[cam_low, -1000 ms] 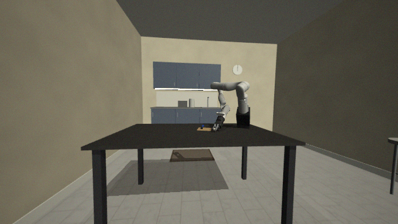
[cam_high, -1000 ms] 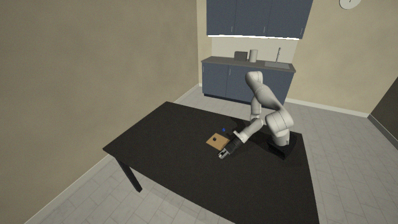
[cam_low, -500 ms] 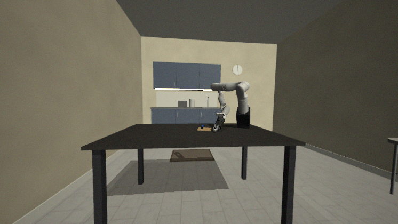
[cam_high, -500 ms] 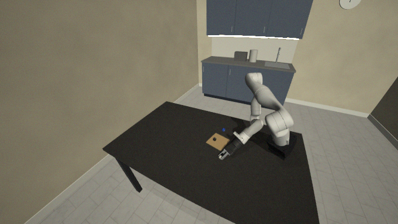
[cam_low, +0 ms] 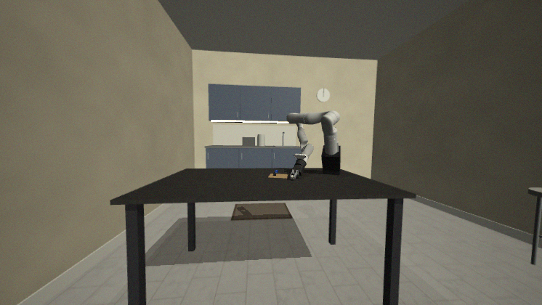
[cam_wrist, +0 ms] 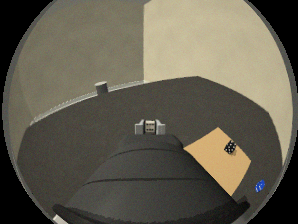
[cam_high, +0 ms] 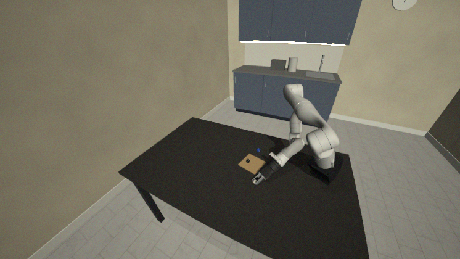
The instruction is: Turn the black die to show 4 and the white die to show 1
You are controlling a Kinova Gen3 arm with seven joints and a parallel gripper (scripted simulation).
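Right now the tan mat is 10 cm ahead of my hand, 14 cm to the right of it and 3 cm below it. Round my hand: white die: 1 cm to the left, 1 cm below; black die: 13 cm ahead, 13 cm to the right, 2 cm below; blue die: 12 cm ahead, 28 cm to the right, 2 cm below.
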